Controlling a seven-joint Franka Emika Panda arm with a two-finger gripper.
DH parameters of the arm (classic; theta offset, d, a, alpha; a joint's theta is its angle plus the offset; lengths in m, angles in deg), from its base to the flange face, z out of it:
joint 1: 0 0.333 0 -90
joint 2: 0 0 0 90
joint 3: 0 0.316 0.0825 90
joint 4: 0 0 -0.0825 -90
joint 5: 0 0.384 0 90
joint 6: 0 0 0.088 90
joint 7: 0 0.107 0 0
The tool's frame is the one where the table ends.
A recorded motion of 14 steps. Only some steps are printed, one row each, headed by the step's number.
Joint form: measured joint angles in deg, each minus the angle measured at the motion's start. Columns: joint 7, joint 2, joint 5, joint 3, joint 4, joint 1, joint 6.
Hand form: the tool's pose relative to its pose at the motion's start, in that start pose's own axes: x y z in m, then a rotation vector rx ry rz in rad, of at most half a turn. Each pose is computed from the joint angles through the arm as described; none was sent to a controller.
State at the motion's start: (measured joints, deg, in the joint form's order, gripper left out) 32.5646 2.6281 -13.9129 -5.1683 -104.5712 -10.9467 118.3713
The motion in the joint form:
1: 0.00 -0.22 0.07 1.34 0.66 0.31 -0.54
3: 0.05 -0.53 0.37 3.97 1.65 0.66 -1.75
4: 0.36 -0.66 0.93 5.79 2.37 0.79 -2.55
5: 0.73 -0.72 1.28 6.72 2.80 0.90 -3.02
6: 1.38 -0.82 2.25 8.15 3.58 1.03 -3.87
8: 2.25 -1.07 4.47 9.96 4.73 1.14 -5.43
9: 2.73 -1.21 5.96 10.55 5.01 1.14 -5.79
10: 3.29 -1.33 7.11 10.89 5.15 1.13 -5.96
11: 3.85 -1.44 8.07 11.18 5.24 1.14 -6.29
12: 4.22 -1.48 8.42 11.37 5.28 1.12 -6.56
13: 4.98 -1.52 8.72 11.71 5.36 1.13 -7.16
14: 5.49 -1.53 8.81 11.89 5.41 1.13 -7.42
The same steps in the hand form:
1: -0.0052 -0.0139 -0.0103 0.0115 0.0071 -0.0234
3: -0.0171 -0.0385 -0.0263 0.0301 0.0105 -0.0646
4: -0.0256 -0.0546 -0.0367 0.0469 0.0090 -0.0842
5: -0.0303 -0.0630 -0.0426 0.0563 0.0074 -0.0908
6: -0.0378 -0.0757 -0.0525 0.0758 0.0004 -0.0956
8: -0.0484 -0.0907 -0.0669 0.1100 -0.0221 -0.0937
9: -0.0526 -0.0958 -0.0718 0.1317 -0.0363 -0.0847
10: -0.0552 -0.0989 -0.0749 0.1482 -0.0473 -0.0727
11: -0.0580 -0.1014 -0.0772 0.1596 -0.0596 -0.0619
12: -0.0595 -0.1026 -0.0781 0.1624 -0.0663 -0.0563
13: -0.0626 -0.1049 -0.0791 0.1619 -0.0769 -0.0477
14: -0.0640 -0.1061 -0.0797 0.1612 -0.0812 -0.0416

